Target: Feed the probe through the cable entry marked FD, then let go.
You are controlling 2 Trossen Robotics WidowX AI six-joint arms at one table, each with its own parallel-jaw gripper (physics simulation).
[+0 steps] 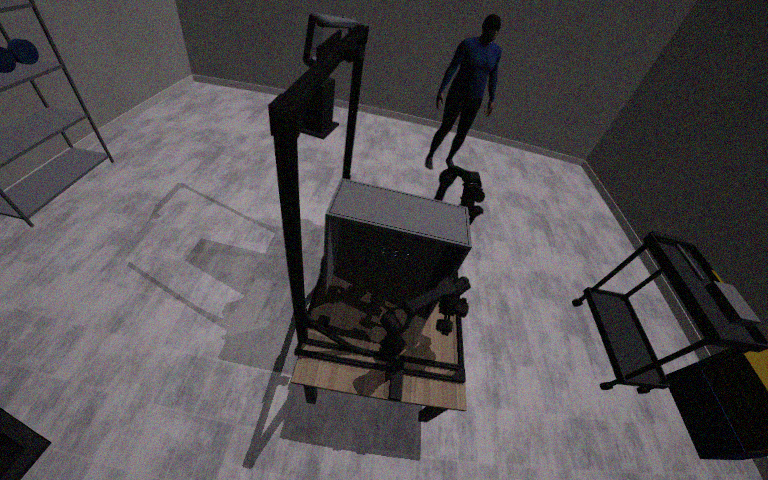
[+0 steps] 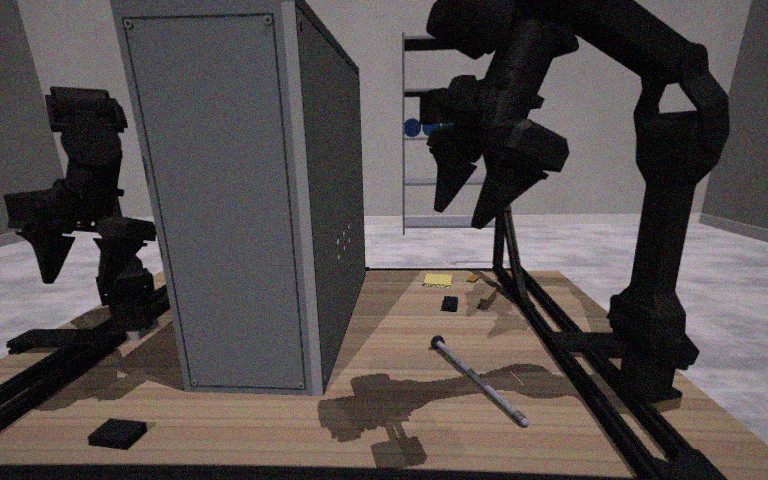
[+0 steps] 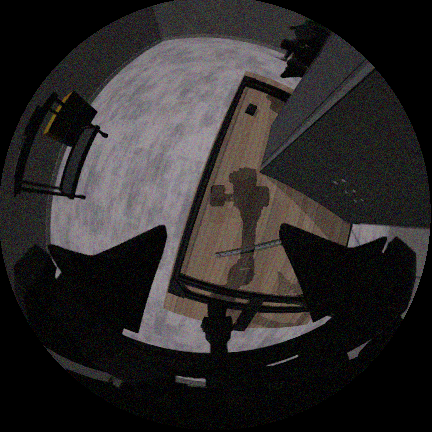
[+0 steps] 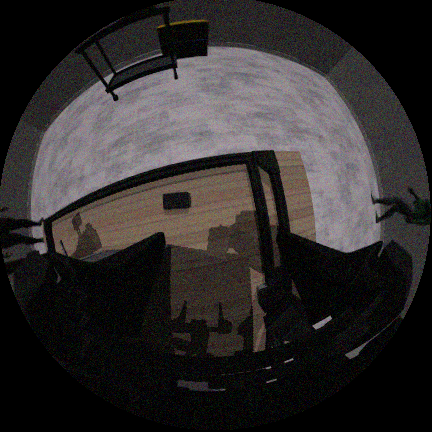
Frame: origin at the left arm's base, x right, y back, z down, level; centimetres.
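Seen in the pictures: left gripper, fingertip midpoint: (image 2: 454, 219) (image 3: 224, 230); right gripper, fingertip midpoint: (image 2: 75, 286) (image 3: 283, 72) (image 4: 222, 237); left arm's base, origin of the base link: (image 2: 644, 386) (image 3: 216, 309) (image 4: 48, 257); right arm's base, origin of the base link: (image 1: 386, 354) (image 2: 133, 323) (image 4: 270, 294).
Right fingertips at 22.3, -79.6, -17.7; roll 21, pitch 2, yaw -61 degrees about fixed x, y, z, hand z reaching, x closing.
Offsets run from my right fingertips to a thing's top centre, as dx, dy, dz. "spot": to the spot under its first point.
The probe @[-11.7, +56.8, +17.2] (image 2: 481, 383) (image 3: 235, 251), a thin grey rod with a dark round end, lies on the wooden table in front of the tall grey cabinet @[+20.9, +30.9, -36.8] (image 1: 399, 212) (image 2: 215, 198) (image 3: 310, 105). Small pale marks @[spot: +10.8, +39.5, -0.3] (image 2: 342, 240) (image 3: 350, 191) show on the cabinet's dark face; the FD lettering and the entry holes cannot be read. My left gripper (image 2: 457, 219) (image 3: 224, 230) is open and empty, high above the table on the probe's side of the cabinet. My right gripper (image 2: 77, 291) (image 4: 222, 237) is open and empty, on the cabinet's other side, away from the probe.
A black block @[-8.1, +4.7, +18.2] (image 2: 117, 434) (image 3: 251, 109) (image 4: 177, 200) lies near the cabinet's end. A smaller black block @[+15.0, +65.3, +18.2] (image 2: 449, 303), a yellow pad @[+30.1, +68.9, +18.5] (image 2: 437, 280) and small orange and brown pieces lie beyond the probe. Black rails (image 2: 577, 383) run along the table. A person (image 1: 478, 62) stands behind.
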